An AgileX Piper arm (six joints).
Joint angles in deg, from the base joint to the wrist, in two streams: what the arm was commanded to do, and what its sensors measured. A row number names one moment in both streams.
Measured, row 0:
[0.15, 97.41, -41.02, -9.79, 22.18, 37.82]
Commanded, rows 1 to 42:
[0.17, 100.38, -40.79, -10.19, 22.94, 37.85]
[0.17, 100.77, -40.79, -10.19, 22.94, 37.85]
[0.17, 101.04, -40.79, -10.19, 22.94, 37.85]
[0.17, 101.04, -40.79, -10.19, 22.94, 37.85]
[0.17, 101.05, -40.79, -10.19, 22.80, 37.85]
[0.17, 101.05, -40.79, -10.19, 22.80, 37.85]
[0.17, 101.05, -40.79, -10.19, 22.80, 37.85]
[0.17, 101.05, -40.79, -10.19, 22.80, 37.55]
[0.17, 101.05, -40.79, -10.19, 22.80, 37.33]
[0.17, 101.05, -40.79, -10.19, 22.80, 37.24]
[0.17, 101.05, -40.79, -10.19, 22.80, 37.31]
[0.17, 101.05, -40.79, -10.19, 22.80, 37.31]
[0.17, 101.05, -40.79, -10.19, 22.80, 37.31]
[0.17, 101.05, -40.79, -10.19, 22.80, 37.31]
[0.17, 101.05, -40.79, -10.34, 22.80, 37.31]
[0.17, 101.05, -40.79, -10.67, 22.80, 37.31]
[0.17, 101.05, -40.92, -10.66, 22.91, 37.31]
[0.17, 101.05, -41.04, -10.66, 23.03, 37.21]
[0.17, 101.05, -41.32, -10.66, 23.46, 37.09]
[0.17, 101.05, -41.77, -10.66, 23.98, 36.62]
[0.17, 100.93, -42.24, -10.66, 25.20, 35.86]
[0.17, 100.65, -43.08, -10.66, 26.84, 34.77]
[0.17, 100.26, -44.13, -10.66, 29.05, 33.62]
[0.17, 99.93, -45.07, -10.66, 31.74, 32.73]
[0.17, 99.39, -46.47, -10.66, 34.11, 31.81]
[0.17, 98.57, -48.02, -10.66, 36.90, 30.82]
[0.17, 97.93, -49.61, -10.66, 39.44, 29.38]
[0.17, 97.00, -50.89, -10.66, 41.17, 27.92]
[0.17, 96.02, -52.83, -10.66, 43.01, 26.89]
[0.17, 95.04, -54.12, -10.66, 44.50, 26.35]
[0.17, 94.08, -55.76, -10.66, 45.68, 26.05]
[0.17, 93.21, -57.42, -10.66, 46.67, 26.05]
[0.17, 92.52, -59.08, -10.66, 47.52, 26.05]
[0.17, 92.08, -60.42, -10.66, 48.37, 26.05]
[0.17, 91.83, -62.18, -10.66, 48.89, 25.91]
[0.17, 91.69, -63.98, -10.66, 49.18, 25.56]
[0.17, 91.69, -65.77, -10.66, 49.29, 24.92]
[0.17, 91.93, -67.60, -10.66, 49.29, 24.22]
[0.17, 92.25, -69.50, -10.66, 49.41, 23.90]
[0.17, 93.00, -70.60, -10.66, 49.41, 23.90]
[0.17, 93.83, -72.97, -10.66, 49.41, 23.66]
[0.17, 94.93, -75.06, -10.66, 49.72, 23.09]
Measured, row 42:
[0.15, 92.57, -68.39, -10.45, 48.83, 25.05]
